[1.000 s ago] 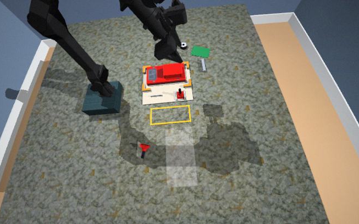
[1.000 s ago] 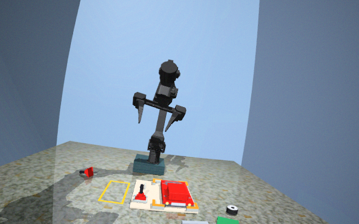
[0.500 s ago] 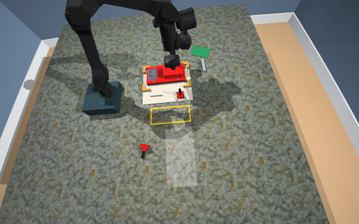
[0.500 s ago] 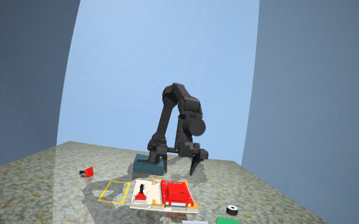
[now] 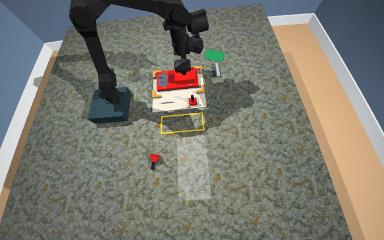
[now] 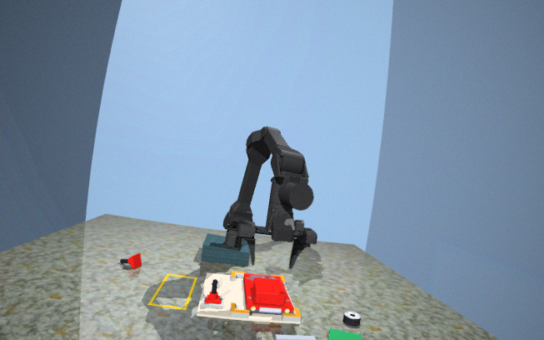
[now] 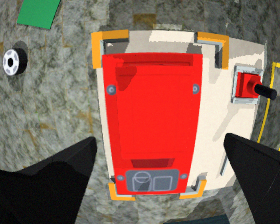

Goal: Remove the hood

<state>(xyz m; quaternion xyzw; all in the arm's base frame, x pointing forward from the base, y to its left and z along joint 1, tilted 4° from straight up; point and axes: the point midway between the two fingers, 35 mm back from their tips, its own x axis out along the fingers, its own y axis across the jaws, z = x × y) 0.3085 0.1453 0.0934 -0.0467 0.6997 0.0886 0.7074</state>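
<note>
The red hood lies 6 cm below my gripper tip. From my gripper tip the other things lie so: black wheel (21 cm to the left, 9 cm below, 3 cm ahead); then grey bar (15 cm ahead, 9 cm below, 7 cm to the left); then green block (17 cm to the left, 13 cm ahead, 10 cm below).
</note>
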